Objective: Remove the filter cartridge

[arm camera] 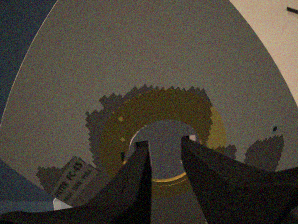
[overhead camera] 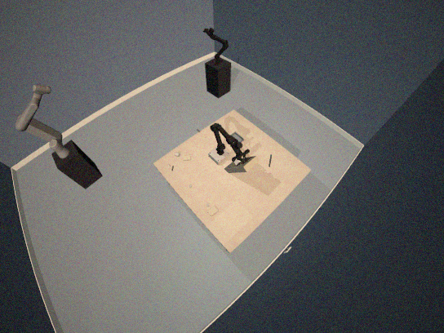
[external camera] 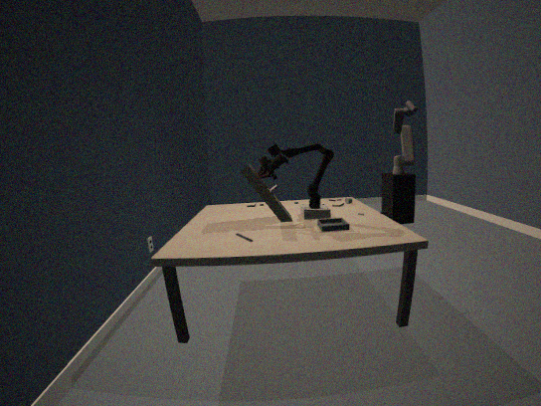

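Right now my gripper tip is 400 mm past the dark tray, 300 mm to the right of it and 260 mm above it. The rest, counted from my gripper tip: round grey filter cartridge (10 mm ahead, 10 mm below).
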